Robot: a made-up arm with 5 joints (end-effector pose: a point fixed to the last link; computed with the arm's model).
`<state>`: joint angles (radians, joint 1 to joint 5).
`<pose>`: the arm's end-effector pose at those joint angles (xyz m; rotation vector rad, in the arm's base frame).
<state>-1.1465 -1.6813 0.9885 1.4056 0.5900</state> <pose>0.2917 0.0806 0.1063 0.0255 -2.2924 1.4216</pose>
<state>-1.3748 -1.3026 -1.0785 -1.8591 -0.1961</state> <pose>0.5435 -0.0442 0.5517 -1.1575 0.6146 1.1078</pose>
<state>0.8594 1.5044 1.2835 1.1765 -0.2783</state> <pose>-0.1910 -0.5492 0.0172 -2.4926 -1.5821 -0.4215</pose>
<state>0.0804 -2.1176 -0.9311 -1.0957 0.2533</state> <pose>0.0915 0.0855 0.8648 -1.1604 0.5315 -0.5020</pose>
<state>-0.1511 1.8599 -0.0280 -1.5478 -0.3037</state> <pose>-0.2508 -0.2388 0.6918 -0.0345 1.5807 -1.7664</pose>
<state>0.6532 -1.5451 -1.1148 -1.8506 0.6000</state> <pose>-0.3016 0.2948 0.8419 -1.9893 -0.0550 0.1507</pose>
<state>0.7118 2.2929 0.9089 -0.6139 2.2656</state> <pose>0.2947 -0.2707 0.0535 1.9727 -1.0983 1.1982</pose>
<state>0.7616 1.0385 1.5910 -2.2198 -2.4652</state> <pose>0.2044 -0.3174 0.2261 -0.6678 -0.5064 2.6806</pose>
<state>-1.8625 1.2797 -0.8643 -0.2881 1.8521</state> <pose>0.3771 -0.0727 0.4831 -1.6896 0.3443 -2.6255</pose>
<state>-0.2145 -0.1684 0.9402 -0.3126 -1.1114</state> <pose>-0.3337 0.2782 0.5160 -1.7851 -0.0175 1.1749</pose>
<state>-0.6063 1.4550 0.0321 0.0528 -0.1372</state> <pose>-0.1431 -0.2562 0.7578 -0.7218 -0.4194 1.9731</pose>
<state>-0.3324 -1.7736 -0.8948 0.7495 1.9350</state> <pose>0.1535 -0.0672 0.3694 0.9050 -0.0454 -0.1132</pose>
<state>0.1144 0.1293 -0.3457 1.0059 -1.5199</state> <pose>-0.5572 0.4244 0.4516 -1.3869 -0.1803 -1.0545</pose>
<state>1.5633 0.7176 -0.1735 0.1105 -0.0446</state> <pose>-0.3879 -0.2478 0.0353 -2.2632 -1.3378 0.6358</pose>
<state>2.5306 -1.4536 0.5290 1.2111 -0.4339</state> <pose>-0.3372 0.4143 0.1455 0.2837 -0.5760 -1.0030</pose>
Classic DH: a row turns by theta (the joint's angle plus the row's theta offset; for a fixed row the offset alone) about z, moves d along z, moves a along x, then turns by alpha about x. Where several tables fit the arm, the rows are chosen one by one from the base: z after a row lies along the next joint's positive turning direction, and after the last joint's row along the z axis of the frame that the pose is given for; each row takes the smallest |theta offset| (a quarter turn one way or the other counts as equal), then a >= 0, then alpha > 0; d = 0 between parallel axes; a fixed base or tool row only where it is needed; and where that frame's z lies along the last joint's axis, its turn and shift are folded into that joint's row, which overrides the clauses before.
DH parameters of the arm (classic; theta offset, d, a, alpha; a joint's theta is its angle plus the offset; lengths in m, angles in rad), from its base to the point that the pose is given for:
base (fixed): -0.2056 0.2933 0.0112 1.2554
joint 1: 0 0.0626 -0.0292 -1.2554
joint 2: 1.3156 0.0363 -0.0771 -1.4166
joint 3: 0.0501 0.3411 0.3114 -1.8029
joint 4: 1.1215 0.0195 -0.0194 1.6492
joint 5: -0.442 -0.6247 0.1581 0.4199
tool (fixed): 1.3314 0.5843 0 0

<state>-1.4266 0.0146 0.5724 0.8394 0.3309</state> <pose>0.2620 0.1770 0.5588 -0.3296 2.3964 0.9078</pose>
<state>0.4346 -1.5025 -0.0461 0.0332 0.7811</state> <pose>0.0992 0.0131 0.6249 -0.0587 0.7181 0.0597</pose>
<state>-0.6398 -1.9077 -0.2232 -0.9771 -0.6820</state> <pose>0.3578 0.0348 0.4990 -1.3645 1.0360 -0.1656</pose>
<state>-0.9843 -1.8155 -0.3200 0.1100 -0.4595</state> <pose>0.5231 0.0734 0.3305 -1.1457 1.8706 -1.0394</pose>
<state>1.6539 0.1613 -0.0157 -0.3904 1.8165</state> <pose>-0.0005 0.2577 0.1001 -2.0816 1.1028 0.7716</pose>
